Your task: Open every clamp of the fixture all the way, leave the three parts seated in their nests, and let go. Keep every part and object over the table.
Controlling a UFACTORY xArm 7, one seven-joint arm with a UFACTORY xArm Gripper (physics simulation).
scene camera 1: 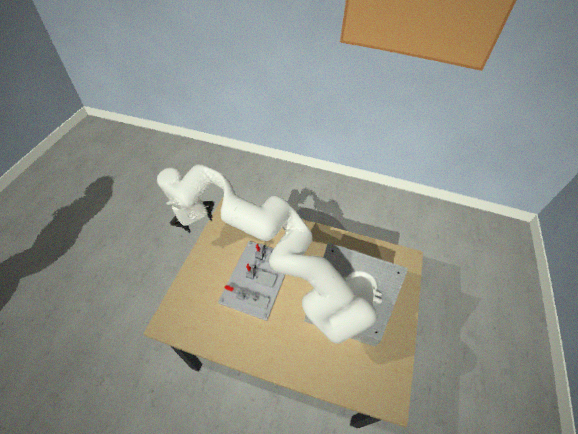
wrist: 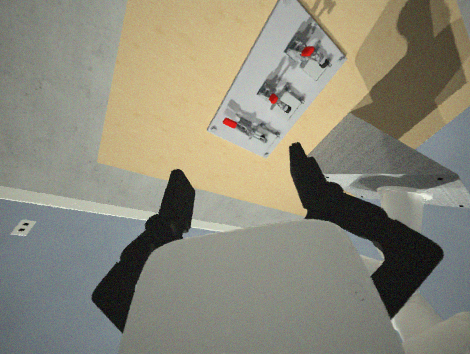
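Note:
The grey fixture plate (scene camera 1: 250, 310) (wrist: 242, 92) lies on the table with three red-handled clamps. One end clamp's red handle (scene camera 1: 229, 288) (wrist: 230, 122) lies low, pointing outward. The middle clamp's handle (scene camera 1: 248, 268) (wrist: 273, 99) and the other end clamp's handle (scene camera 1: 258, 247) (wrist: 308, 51) stand up. A pale block (scene camera 1: 266, 278) (wrist: 293, 104) sits at the middle clamp; details of the parts in the nests are too small to tell. My gripper (scene camera 1: 200, 225) (wrist: 237, 169) is open and empty, high up and away from the fixture, near the table's far left corner.
The wooden table (scene camera 1: 200, 320) (wrist: 150, 100) carries the grey robot base plate (scene camera 1: 395, 285) (wrist: 360, 150) to the right of the fixture. The white arm (scene camera 1: 250, 217) reaches over the table and hides part of the fixture's far end in the scene view. Walls stand behind the table.

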